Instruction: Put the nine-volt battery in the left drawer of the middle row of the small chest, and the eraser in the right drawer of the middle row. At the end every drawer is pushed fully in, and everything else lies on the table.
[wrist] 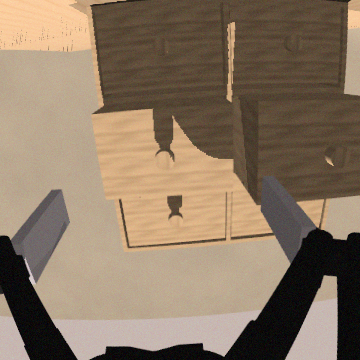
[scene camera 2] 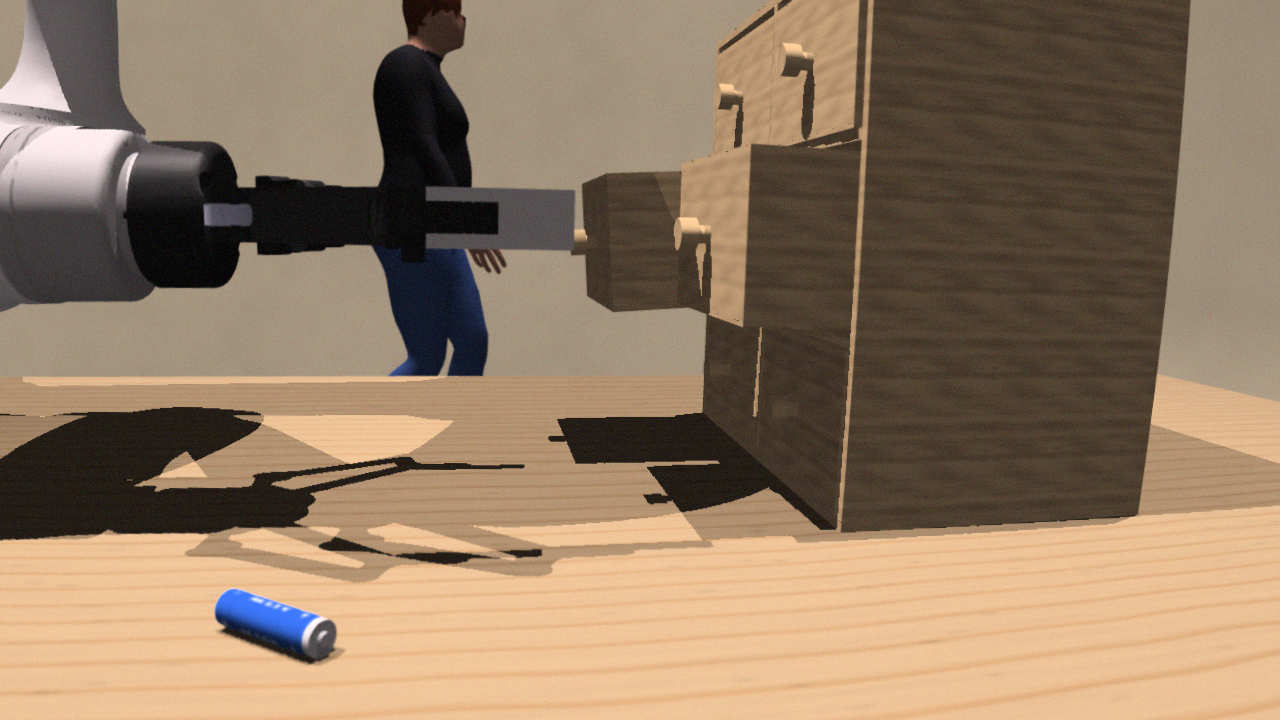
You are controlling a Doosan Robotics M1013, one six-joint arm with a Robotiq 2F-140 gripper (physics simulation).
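Places are measured from the arm's base along level axes (x ahead, y right, z down), in centimetres.
Pixels of known places: gripper, fingertip midpoint: (wrist: 162,200) (scene camera 2: 558,220).
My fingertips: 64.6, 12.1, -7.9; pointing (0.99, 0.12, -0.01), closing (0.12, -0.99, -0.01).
Ahead of a thing's pixels: the offset from my fingertips to its top centre, as dx, dy, dz. "spot": to the spot under its first point. Level surfaces: height alone.
The small chest @[+24.7, -4.6, -15.1] (scene camera 2: 1002,268) (wrist: 227,220) stands on the table; the wrist view shows it upside down. Its middle-row right drawer @[spot: +8.0, +4.9, +2.2] (scene camera 2: 729,268) (wrist: 130,170) is pulled partly out. The middle-row left drawer @[+14.0, -12.9, -4.5] (scene camera 2: 635,241) (wrist: 305,145) is pulled out farther. The drawers' insides are hidden, and neither the nine-volt battery nor the eraser shows in either view. My gripper (scene camera 2: 573,219) (wrist: 162,200) is level, wide open and empty, in front of the chest at middle-row height. In the wrist view, the right drawer's knob @[spot: +6.6, +0.5, +0.7] (wrist: 165,158) lies sideways between the two fingers, beyond the tips.
A blue cylindrical battery @[-13.5, +14.4, +14.2] (scene camera 2: 273,622) lies on the table @[dz +15.6] (scene camera 2: 626,626) near the front left. The top-row drawers @[+22.5, +2.4, -14.0] (scene camera 2: 819,80) (wrist: 170,232) and bottom-row drawers @[+22.6, +2.4, +6.2] (scene camera 2: 792,394) (wrist: 160,50) look shut. A person (scene camera 2: 425,125) stands behind the table.
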